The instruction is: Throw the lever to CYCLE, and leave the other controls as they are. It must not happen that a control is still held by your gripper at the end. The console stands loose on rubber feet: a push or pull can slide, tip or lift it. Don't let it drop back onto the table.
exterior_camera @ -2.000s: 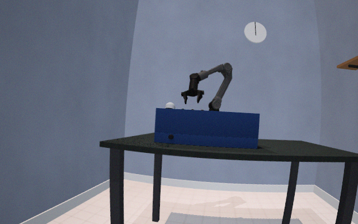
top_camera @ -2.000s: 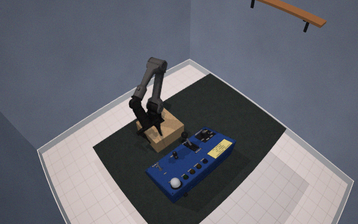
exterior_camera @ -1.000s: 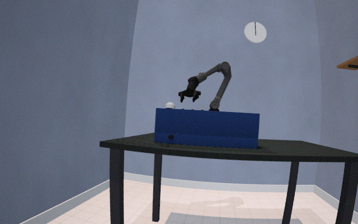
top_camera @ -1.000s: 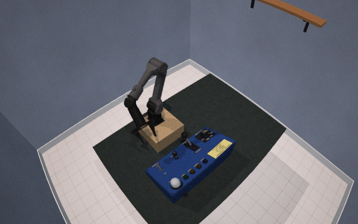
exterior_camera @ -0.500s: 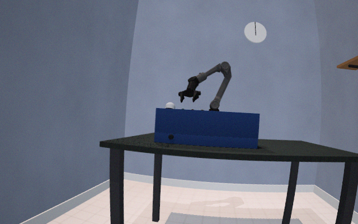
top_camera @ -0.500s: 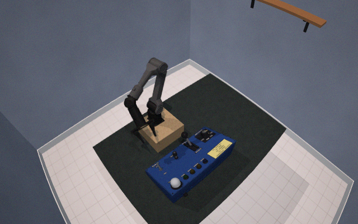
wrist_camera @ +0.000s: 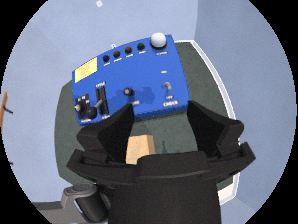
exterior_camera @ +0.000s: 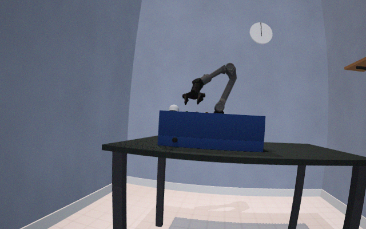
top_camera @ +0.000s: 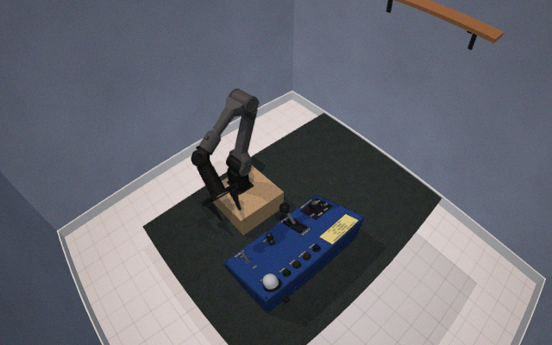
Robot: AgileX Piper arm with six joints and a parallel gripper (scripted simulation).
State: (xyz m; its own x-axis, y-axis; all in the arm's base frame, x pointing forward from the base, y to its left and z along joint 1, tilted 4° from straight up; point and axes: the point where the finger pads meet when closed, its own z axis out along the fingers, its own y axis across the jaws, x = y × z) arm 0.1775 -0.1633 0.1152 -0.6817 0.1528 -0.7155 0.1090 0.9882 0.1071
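Now: the lever 9 cm ahead of my hand, 21 cm to the left of it and 12 cm below it. Also, from my hand: rotary program selector (11 cm ahead, 34 cm to the left, 13 cm below); then blue console (14 cm ahead, 15 cm to the left, 15 cm below); then toggle switch (11 cm ahead, 3 cm to the right, 13 cm below).
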